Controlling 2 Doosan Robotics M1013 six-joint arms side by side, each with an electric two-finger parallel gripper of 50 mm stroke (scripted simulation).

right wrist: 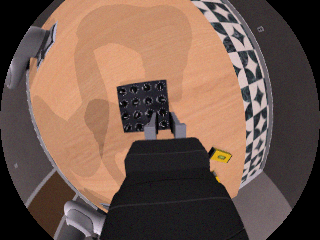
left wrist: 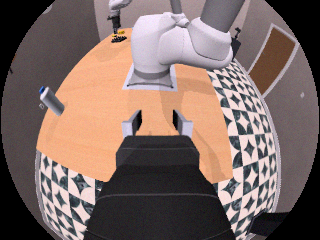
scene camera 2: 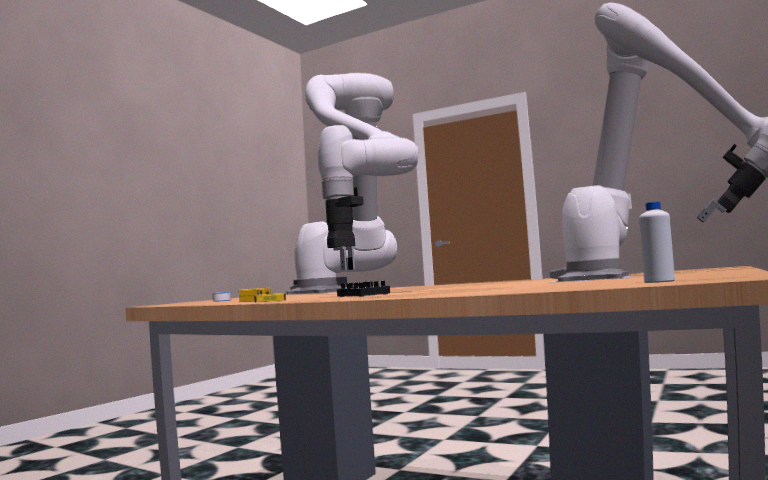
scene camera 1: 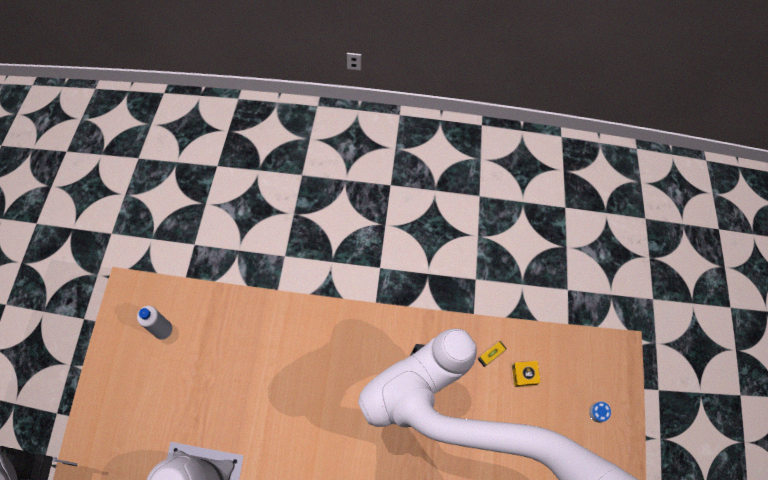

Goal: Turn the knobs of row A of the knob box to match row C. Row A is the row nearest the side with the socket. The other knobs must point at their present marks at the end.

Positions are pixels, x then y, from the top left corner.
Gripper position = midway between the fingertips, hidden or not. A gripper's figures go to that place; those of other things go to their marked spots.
Labels:
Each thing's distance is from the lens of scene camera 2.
left gripper (scene camera 2: 700, 220): 1.81 m
right gripper (scene camera 2: 347, 269): 1.66 m
white bottle (scene camera 2: 657, 253): 1.31 m

